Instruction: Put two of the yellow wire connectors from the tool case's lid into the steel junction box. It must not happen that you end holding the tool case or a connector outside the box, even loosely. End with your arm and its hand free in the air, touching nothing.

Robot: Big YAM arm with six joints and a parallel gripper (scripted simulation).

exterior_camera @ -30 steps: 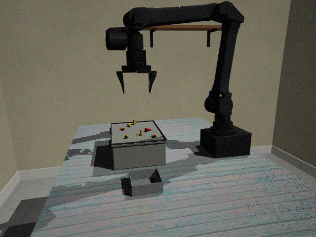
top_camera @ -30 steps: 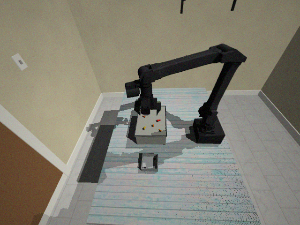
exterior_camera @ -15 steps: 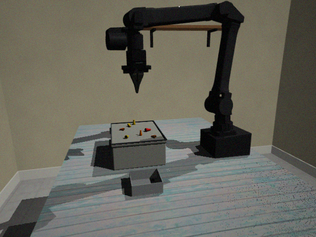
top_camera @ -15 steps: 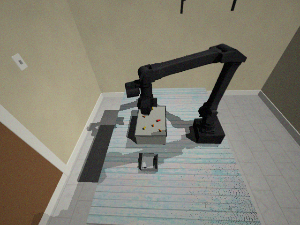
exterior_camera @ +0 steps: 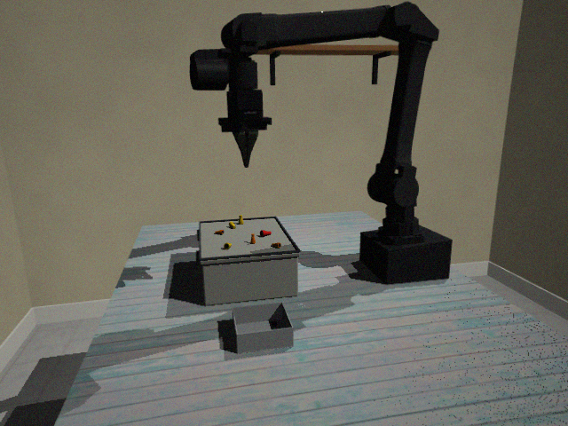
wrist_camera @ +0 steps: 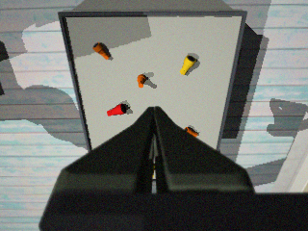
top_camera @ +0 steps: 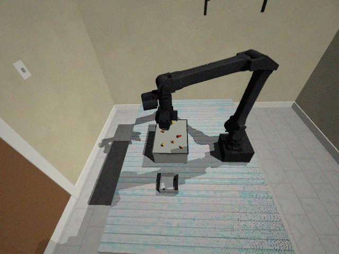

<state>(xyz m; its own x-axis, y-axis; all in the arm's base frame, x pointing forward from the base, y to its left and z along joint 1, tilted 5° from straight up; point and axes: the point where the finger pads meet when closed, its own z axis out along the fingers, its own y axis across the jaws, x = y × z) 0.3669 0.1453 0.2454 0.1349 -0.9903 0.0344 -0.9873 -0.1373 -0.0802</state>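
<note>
Right now my hand is 2 cm short of the grey tool case, 14 cm to the left of it and 23 cm above it. The rest, counted from my hand: red connector (4 cm behind, 13 cm to the right, 19 cm below).
</note>
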